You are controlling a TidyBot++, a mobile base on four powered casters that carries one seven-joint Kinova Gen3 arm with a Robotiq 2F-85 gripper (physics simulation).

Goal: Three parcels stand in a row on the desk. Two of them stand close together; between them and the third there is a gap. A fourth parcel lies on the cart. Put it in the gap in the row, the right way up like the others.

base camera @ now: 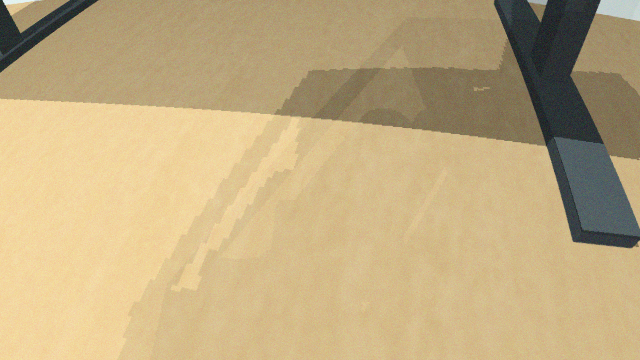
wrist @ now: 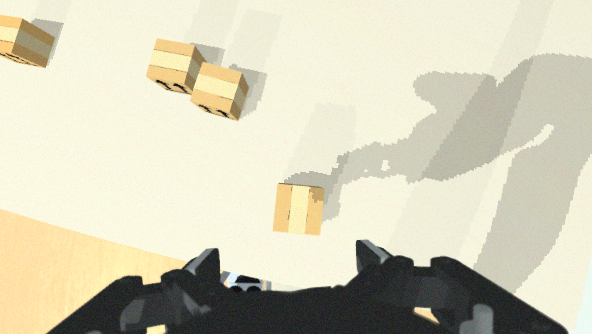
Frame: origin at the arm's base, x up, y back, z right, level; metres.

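Where they show: gripper, fingertip midpoint: [wrist: 288, 259].
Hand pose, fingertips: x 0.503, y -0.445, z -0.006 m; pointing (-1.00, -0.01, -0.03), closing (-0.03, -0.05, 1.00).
Note:
Each offset is from my fingertips to the top centre of the thing. "pt": to the spot under its first point. Level surfaces: height alone.
In the wrist view three parcels with pale tape bands stand in a slanting row on the white desk top {dx -0.179 m} [wrist: 125, 165]. One parcel {pt dz -0.369, dx -0.142, dy -0.234 m} [wrist: 25, 42] is at the far left, cut by the view's edge. Across a gap, two parcels {dz -0.147, dx -0.129, dy -0.191 m} [wrist: 172, 65] {dz -0.089, dx -0.129, dy -0.158 m} [wrist: 219, 91] stand close together; dark marks show on their near sides. A fourth parcel {dz +0.010, dx -0.125, dy -0.014 m} [wrist: 298, 209] rests on the same white surface, nearer my gripper and apart from the row. Its tape band runs toward me; no arrow marks show on it. My gripper [wrist: 288, 259] is open and empty, with this parcel beyond its fingertips.
The desk's front edge slants across the lower left of the wrist view, with wooden floor {dx -0.899 m} [wrist: 60, 280] below it. Part of the robot's base [wrist: 246, 283] shows between the fingers. In the base camera a dark desk foot [base camera: 595, 185] stands at right, another [base camera: 45, 32] at upper left.

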